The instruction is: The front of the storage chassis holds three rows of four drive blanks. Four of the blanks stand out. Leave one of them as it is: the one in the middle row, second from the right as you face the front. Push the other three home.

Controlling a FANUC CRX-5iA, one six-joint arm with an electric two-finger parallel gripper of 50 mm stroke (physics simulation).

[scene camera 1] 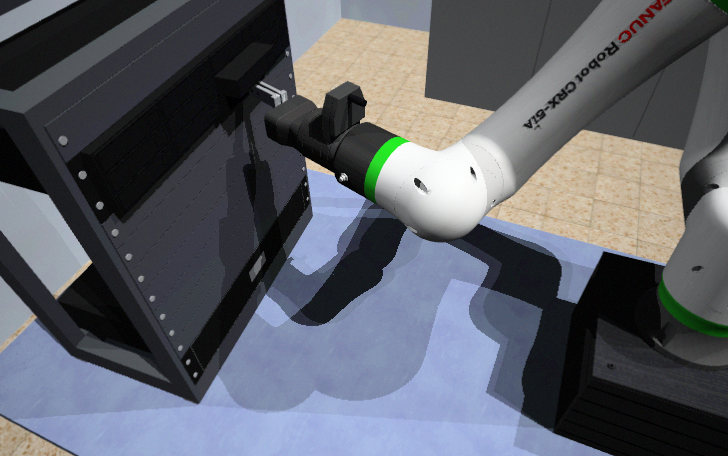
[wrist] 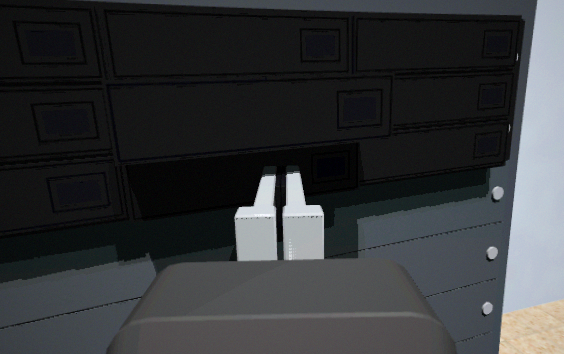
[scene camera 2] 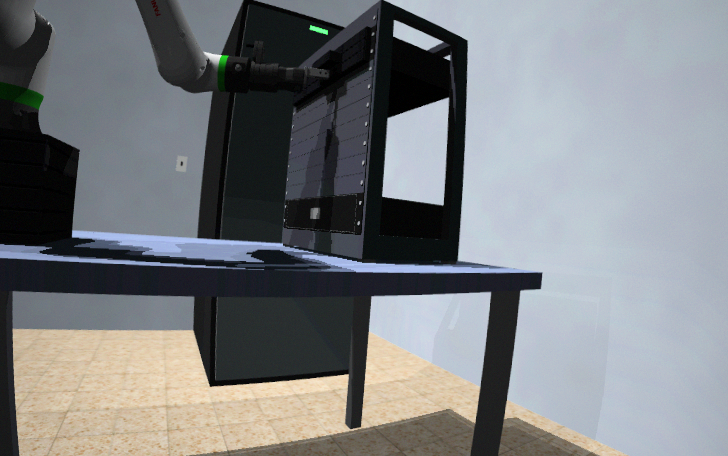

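Seen in the pictures: gripper, fingertip midpoint: (scene camera 1: 252,86) (wrist: 282,188) (scene camera 2: 328,74); arm's base at its link origin: (scene camera 1: 687,327) (scene camera 2: 2,133).
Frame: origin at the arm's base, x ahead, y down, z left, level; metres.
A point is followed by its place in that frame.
The storage chassis (scene camera 1: 90,191) {z 0.220, x 0.751, y -0.299 m} is dark, high in the rack. In the wrist view the middle-row blank second from the right (wrist: 240,117) {z -0.053, x 0.682, y -0.299 m} (scene camera 1: 242,67) {z -0.045, x 0.694, y -0.313 m} stands out clearly past its neighbours. The bottom-row blank below it (wrist: 200,185) {z -0.041, x 0.708, y -0.270 m} lies in deep shadow and looks about level with its row; any small stand-out is hard to tell. The top-row blank above it (wrist: 225,45) {z -0.059, x 0.716, y -0.328 m} looks level. My gripper (wrist: 282,188) {z -0.077, x 0.704, y -0.264 m} (scene camera 1: 257,84) {z -0.077, x 0.704, y -0.264 m} is shut and empty, its tips at the bottom-row blank's face, under the blank that stands out. The leftmost column does not show in the wrist view.
Grey filler panels (scene camera 1: 188,204) {z 0.097, x 0.742, y -0.168 m} (wrist: 450,265) {z -0.208, x 0.721, y -0.185 m} cover the rack front below the chassis. The rack's frame post (scene camera 2: 376,134) {z -0.265, x 0.733, y -0.075 m} stands beside them. The rack stands on a blue-topped table (scene camera 1: 343,424) {z 0.202, x 0.494, y 0.207 m} (scene camera 2: 499,280) {z -0.459, x 0.946, y 0.223 m}. A tall dark cabinet (scene camera 2: 257,161) stands behind.
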